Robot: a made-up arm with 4 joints.
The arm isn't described. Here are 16 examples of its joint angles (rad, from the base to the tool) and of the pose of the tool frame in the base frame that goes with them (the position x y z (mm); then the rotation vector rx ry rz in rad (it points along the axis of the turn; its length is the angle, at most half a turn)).
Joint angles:
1: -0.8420 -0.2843 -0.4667 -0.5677
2: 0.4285 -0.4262 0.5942 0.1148
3: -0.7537 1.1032 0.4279 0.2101
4: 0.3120 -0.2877 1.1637 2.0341
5: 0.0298 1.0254 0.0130 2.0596
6: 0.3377 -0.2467 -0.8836 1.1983
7: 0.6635 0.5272 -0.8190 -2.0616
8: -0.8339 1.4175 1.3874 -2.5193
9: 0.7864 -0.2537 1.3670 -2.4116
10: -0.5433 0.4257 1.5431 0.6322
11: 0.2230 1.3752 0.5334 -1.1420
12: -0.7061 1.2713 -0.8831 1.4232
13: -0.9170 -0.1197 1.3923 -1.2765
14: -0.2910 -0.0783 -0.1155 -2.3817
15: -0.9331 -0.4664 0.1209 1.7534
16: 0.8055 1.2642 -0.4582 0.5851
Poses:
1: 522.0 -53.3 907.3 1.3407 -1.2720 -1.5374
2: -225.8 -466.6 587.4 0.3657 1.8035 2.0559
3: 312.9 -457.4 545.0 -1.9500 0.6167 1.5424
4: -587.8 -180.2 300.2 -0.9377 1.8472 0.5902
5: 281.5 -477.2 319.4 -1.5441 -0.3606 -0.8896
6: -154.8 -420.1 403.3 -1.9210 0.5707 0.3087
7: -185.2 -210.8 1007.8 0.2952 2.1752 2.0101
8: 907.2 -46.8 186.3 -0.6736 -0.6765 -1.0815
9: -685.3 -115.5 -100.4 -1.6287 1.3756 -1.1672
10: 100.3 -487.1 535.9 -0.6394 1.9615 1.9678
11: -152.7 -589.4 738.4 -0.6297 1.4769 2.0560
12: 451.1 -255.9 577.2 -1.4206 -1.3833 -0.6808
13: 714.6 -438.4 288.8 -1.3389 -1.3312 -1.0156
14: 681.0 -269.7 460.2 -0.9390 -1.1611 -1.1886
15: 403.6 -413.3 363.2 -2.2697 0.2985 1.3053
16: -506.1 -152.2 279.9 -1.6462 0.9875 -0.7388
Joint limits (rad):
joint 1: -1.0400..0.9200
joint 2: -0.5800..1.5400
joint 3: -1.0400..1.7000
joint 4: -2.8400..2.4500
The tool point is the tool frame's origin. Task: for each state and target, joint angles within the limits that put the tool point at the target. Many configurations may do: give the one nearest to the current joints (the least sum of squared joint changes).
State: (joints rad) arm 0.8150 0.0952 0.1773 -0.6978
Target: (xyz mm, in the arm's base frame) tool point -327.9 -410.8 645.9
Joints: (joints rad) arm 0.6746 -0.1279 0.1542 -0.2200
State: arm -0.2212 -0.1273 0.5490 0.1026
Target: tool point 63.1 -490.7 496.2
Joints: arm -0.3015 0.0475 -0.1324 0.8625
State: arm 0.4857 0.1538 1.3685 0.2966
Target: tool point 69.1 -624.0 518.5
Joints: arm 0.0031 0.2846 1.1126 -0.4253
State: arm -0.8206 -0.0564 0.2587 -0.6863
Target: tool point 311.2 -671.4 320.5
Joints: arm -0.1462 0.0540 1.0980 -1.1826
